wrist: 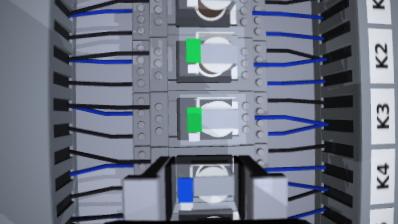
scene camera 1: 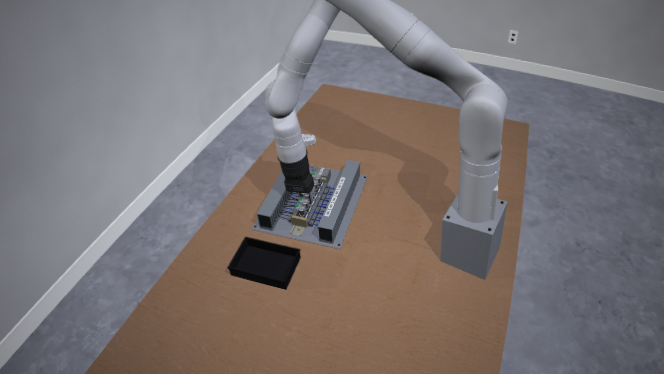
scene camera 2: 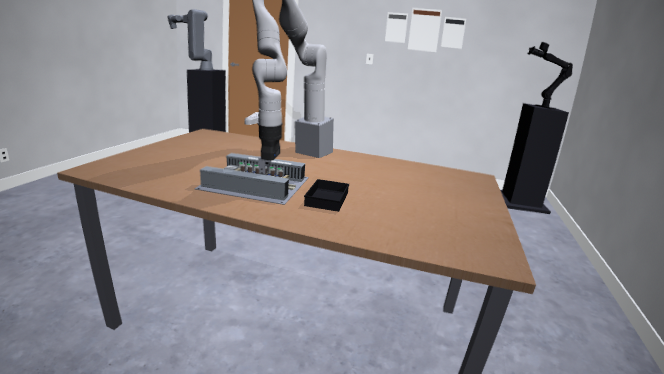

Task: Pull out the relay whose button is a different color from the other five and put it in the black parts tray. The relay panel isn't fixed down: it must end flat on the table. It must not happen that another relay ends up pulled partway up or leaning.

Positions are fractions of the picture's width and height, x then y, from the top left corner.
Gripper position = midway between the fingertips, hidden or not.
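Observation:
A black parts tray (scene camera 1: 0.40, 0.69), (scene camera 2: 0.49, 0.52) is part of the scene, though in the wrist view the tray is out of frame. A grey relay panel (scene camera 1: 0.51, 0.54) is visible as well, and scene camera 2 also has the panel (scene camera 2: 0.40, 0.50) in its picture. The gripper (scene camera 1: 0.46, 0.53) can be seen from the wrist too (wrist: 0.51, 0.80).

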